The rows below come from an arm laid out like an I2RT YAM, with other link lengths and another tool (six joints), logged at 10 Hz.
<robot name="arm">
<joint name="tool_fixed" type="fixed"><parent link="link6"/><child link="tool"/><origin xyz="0.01 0.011 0.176" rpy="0 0.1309 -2.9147"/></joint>
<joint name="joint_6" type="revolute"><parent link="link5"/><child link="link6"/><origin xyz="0 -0.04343 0.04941" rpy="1.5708 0 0"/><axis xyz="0 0 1"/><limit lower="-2.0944" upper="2.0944"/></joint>
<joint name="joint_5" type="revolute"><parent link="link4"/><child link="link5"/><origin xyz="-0.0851 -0.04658 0.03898" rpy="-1.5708 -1.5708 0"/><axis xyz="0 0 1"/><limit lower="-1.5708" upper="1.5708"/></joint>
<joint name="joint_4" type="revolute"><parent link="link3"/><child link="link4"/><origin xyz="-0.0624 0.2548 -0.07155" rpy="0 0 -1.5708"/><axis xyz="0 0 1"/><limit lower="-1.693" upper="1.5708"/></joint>
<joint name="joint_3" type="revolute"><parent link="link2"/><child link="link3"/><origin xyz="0 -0.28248 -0.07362" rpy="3.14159 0 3.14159"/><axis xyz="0 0 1"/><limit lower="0" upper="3.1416"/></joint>
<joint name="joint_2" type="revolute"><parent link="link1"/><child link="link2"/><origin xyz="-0.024 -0.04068 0.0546" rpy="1.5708 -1.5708 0"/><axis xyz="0 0 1"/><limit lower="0" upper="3.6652"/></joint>
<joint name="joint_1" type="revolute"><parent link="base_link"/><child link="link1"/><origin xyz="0 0 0.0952" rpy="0 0 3.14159"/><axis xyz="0 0 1"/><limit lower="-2.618" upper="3.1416"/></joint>
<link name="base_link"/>
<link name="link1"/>
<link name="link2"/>
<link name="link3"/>
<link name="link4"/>
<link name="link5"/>
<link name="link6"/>
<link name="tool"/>
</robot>
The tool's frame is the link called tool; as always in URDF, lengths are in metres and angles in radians.
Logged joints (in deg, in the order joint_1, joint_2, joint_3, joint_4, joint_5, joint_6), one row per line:
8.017 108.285 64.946 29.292 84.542 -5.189
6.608 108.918 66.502 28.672 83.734 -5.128
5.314 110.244 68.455 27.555 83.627 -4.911
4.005 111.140 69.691 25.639 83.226 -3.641
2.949 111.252 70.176 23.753 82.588 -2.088
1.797 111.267 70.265 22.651 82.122 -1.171
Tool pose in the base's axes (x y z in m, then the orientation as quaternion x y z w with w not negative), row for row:
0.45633 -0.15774 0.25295 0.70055 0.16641 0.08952 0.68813
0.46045 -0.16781 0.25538 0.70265 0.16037 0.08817 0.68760
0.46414 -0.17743 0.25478 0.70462 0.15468 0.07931 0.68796
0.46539 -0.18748 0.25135 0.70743 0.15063 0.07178 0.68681
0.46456 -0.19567 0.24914 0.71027 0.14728 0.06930 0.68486
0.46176 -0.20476 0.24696 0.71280 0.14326 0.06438 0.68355
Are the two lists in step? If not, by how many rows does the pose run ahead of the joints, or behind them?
They are in step.
